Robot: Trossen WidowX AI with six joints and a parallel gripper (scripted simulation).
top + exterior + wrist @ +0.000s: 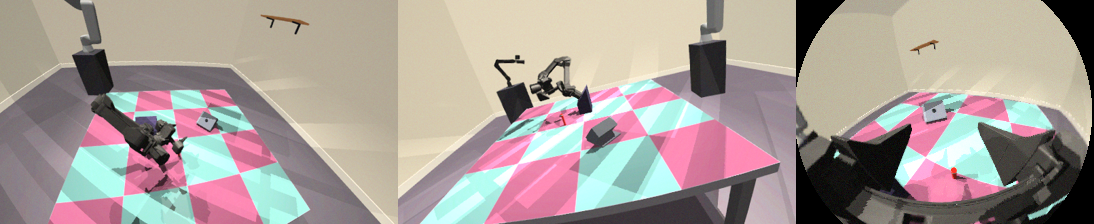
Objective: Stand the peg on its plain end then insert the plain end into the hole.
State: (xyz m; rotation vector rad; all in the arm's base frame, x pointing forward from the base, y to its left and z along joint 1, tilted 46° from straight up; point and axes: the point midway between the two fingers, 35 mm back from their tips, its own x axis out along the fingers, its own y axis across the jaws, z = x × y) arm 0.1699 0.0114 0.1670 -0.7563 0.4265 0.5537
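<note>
The red peg lies 10 mm behind my gripper tip, 10 mm to the right of it and 160 mm below it. Round my gripper tip: sloped grey panel 220 mm ahead, 260 mm to the left, 180 mm below.
</note>
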